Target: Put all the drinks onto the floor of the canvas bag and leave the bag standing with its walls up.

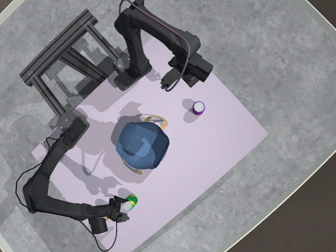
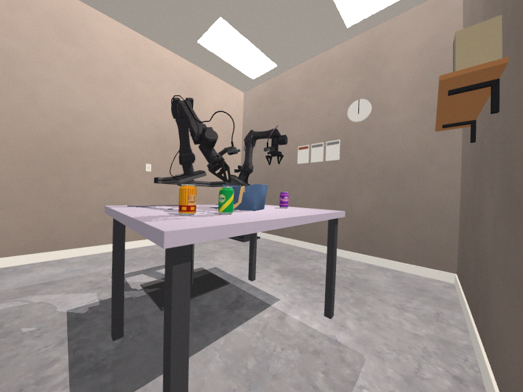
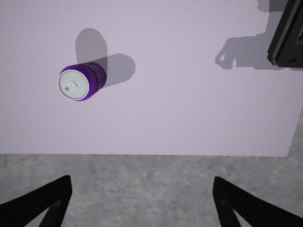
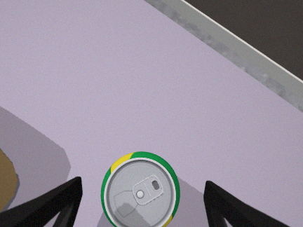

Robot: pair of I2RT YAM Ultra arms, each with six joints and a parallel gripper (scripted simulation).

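Right now the green can is 9 cm below my right hand. Round my right hand: purple can (65 cm to the left, 12 cm behind, 9 cm below); then orange can (16 cm to the right, 9 cm below, 5 cm behind).
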